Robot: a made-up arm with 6 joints.
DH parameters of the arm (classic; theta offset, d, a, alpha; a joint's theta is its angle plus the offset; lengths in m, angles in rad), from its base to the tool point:
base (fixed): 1.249 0 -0.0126 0
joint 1: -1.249 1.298 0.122 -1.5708
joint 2: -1.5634 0 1.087 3.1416
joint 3: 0.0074 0 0.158 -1.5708
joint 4: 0 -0.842 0.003 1.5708
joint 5: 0 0.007 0.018 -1.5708
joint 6: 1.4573 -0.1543 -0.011 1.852
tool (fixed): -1.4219 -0.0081 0 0
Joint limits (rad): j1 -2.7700..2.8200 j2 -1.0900..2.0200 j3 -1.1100..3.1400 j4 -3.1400..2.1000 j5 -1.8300..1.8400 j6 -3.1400..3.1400
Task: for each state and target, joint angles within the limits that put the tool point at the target. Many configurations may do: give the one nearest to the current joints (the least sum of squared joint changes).
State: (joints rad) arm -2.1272 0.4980 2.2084 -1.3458 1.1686 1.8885
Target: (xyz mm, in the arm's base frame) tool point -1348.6 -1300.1 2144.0
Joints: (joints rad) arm -2.2946 1.3119 1.8219 -1.4131 1.1585 1.8828
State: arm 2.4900 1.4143 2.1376 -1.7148 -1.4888 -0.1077
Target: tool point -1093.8 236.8 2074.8
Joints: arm 2.7845 1.6316 3.1020 -1.8458 -1.6568 -0.1258
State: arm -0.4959 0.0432 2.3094 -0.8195 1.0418 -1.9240
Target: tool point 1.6 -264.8 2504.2
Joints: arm -1.0266 0.8718 3.1308 -0.9954 1.3332 -1.9426
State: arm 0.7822 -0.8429 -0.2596 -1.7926 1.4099 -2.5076
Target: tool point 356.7 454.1 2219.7
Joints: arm 1.1701 -0.3971 -0.6305 -1.8750 1.3480 -2.5022
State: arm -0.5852 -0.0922 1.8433 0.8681 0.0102 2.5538
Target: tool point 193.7 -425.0 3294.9
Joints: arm -1.1420 0.4146 1.9249 0.8546 -0.1311 2.5484
